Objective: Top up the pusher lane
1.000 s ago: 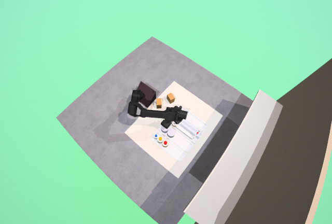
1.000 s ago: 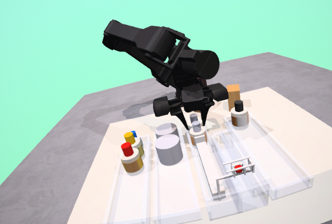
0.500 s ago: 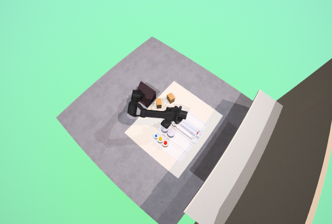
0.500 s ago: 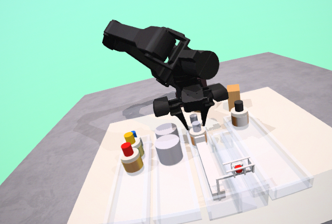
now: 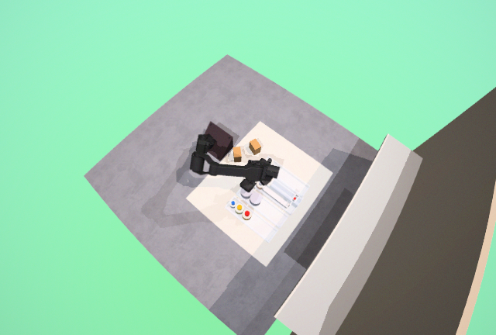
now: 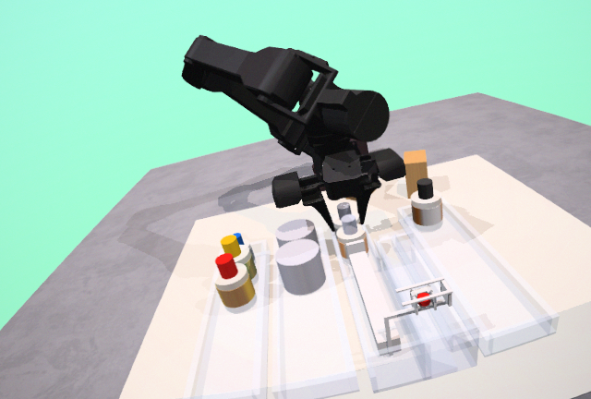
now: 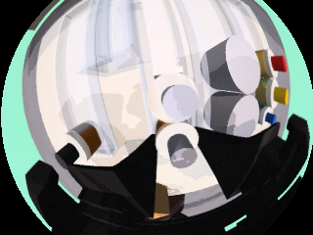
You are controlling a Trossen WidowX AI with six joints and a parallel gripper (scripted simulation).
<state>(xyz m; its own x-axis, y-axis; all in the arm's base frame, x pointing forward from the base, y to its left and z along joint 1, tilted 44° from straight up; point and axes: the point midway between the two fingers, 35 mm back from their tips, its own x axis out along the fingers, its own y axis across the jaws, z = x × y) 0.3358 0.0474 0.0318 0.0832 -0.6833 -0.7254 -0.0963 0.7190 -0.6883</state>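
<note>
Right now my gripper tip is 14 cm short of the sprung lane, 4 cm to the right of it and 1 cm above it. The rest, counted from my gripper tip: red part 22 cm ahead, 6 cm to the left, 4 cm above; white pusher 15 cm ahead, 4 cm to the left, 2 cm above.
</note>
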